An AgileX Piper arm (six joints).
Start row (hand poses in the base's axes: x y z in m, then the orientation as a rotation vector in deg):
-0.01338, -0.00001, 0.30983, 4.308, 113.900, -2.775
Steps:
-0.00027, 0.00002, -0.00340, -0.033, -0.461, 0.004
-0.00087, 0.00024, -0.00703, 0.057, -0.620, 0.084
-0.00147, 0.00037, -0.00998, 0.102, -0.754, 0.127
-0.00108, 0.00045, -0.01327, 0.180, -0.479, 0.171
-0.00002, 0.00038, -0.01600, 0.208, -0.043, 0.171
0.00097, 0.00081, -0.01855, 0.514, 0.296, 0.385
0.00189, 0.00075, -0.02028, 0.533, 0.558, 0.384
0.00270, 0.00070, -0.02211, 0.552, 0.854, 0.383
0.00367, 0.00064, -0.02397, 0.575, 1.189, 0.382
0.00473, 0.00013, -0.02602, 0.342, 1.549, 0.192
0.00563, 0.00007, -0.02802, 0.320, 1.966, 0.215
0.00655, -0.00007, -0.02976, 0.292, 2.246, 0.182
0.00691, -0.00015, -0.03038, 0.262, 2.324, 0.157
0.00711, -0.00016, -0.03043, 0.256, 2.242, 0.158
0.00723, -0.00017, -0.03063, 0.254, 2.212, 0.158
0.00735, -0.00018, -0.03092, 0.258, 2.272, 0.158
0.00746, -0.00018, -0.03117, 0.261, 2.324, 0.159
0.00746, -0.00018, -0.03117, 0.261, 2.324, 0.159
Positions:
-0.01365, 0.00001, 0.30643, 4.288, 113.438, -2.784
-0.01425, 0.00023, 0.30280, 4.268, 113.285, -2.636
-0.01485, 0.00036, 0.29985, 4.256, 113.154, -2.557
-0.01446, 0.00044, 0.29656, 4.260, 113.433, -2.464
-0.01340, 0.00037, 0.29383, 4.273, 113.870, -2.456
-0.01241, 0.00080, 0.29128, 4.254, 114.225, -2.028
-0.01149, 0.00074, 0.28955, 4.265, 114.487, -2.022
-0.01068, 0.00069, 0.28772, 4.275, 114.784, -2.016
-0.00971, 0.00063, 0.28586, 4.287, 115.119, -2.009
-0.00865, 0.00012, 0.28381, 4.321, 115.466, -2.381
-0.00775, 0.00006, 0.28181, 4.279, 115.883, -2.406
-0.00683, -0.00008, 0.28007, 4.291, 116.160, -2.468
-0.00647, -0.00016, 0.27945, 4.295, 116.237, -2.518
-0.00627, -0.00017, 0.27940, 4.291, 116.154, -2.520
-0.00615, -0.00018, 0.27920, 4.290, 116.124, -2.521
-0.00603, -0.00019, 0.27891, 4.292, 116.184, -2.519
-0.00592, -0.00019, 0.27866, 4.293, 116.237, -2.518
-0.00592, -0.00019, 0.27866, 4.293, 116.237, -2.518

